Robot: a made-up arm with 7 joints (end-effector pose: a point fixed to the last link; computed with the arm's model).
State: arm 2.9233 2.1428 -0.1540 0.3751 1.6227 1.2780 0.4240
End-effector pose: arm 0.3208 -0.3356 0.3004 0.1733 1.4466 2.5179
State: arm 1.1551 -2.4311 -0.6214 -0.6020 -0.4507 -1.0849 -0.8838
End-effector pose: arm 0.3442 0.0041 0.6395 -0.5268 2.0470 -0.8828
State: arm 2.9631 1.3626 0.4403 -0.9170 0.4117 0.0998 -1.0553
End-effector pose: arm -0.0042 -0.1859 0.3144 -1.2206 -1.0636 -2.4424
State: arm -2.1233 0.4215 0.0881 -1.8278 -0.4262 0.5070 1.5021
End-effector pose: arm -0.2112 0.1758 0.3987 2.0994 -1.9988 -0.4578
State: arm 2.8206 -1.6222 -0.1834 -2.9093 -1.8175 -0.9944 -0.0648
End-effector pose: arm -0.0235 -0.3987 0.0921 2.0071 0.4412 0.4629
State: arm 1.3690 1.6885 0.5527 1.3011 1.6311 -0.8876 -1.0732
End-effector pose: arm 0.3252 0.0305 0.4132 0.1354 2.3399 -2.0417
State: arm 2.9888 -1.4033 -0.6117 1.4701 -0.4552 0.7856 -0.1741
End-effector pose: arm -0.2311 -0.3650 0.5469 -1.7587 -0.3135 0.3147
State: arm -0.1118 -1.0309 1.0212 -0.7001 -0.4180 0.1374 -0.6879
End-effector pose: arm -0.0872 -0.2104 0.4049 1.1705 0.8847 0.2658
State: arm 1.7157 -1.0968 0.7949 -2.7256 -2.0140 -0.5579 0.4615
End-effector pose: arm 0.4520 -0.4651 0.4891 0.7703 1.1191 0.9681
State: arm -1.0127 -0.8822 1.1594 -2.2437 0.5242 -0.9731 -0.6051
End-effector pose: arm -0.1507 -0.1066 0.3729 0.7972 0.0394 0.8010
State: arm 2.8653 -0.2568 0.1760 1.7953 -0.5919 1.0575 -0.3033
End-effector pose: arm 0.1125 -0.2862 0.8817 -1.7641 0.1809 1.4102
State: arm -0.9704 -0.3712 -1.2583 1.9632 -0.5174 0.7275 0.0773
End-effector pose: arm 0.3729 0.1211 0.8100 0.0791 1.7111 -1.2553
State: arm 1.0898 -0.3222 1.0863 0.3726 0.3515 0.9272 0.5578
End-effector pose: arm -0.1042 -0.0737 0.6649 0.5258 0.7157 -0.2948
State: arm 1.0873 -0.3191 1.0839 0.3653 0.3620 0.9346 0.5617
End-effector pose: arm -0.1042 -0.0724 0.6634 0.5260 0.7149 -0.2985
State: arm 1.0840 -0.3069 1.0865 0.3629 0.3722 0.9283 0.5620
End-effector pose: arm -0.1047 -0.0718 0.6617 0.5080 0.7171 -0.2922
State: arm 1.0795 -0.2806 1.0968 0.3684 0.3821 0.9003 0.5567
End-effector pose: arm -0.1058 -0.0721 0.6599 0.4612 0.7244 -0.2705
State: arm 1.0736 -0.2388 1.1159 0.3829 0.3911 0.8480 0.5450
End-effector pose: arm -0.1074 -0.0733 0.6581 0.3815 0.7377 -0.2325
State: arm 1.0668 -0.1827 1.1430 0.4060 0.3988 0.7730 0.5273
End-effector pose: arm -0.1091 -0.0747 0.6569 0.2705 0.7568 -0.1820
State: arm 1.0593 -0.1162 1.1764 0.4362 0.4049 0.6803 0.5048
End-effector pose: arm -0.1102 -0.0755 0.6566 0.1343 0.7811 -0.1243
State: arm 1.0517 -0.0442 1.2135 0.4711 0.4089 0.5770 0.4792
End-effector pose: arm -0.1105 -0.0747 0.6572 -0.0177 0.8089 -0.0659
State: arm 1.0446 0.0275 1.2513 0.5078 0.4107 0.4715 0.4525
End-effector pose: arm -0.1099 -0.0718 0.6585 -0.1731 0.8384 -0.0122
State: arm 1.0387 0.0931 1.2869 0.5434 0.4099 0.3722 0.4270
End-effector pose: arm -0.1088 -0.0671 0.6601 -0.3192 0.8669 0.0332
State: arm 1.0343 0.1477 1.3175 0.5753 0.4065 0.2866 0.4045
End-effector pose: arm -0.1076 -0.0615 0.6615 -0.4442 0.8917 0.0687
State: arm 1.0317 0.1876 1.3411 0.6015 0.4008 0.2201 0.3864
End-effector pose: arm -0.1063 -0.0564 0.6629 -0.5391 0.9111 0.0943
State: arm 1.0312 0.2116 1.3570 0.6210 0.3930 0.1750 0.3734
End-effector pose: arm -0.1053 -0.0528 0.6644 -0.6004 0.9238 0.1107
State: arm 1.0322 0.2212 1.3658 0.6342 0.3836 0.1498 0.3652
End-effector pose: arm -0.1046 -0.0510 0.6661 -0.6306 0.9300 0.1201
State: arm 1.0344 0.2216 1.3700 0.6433 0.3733 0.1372 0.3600
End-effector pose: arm -0.1041 -0.0505 0.6680 -0.6408 0.9320 0.1249
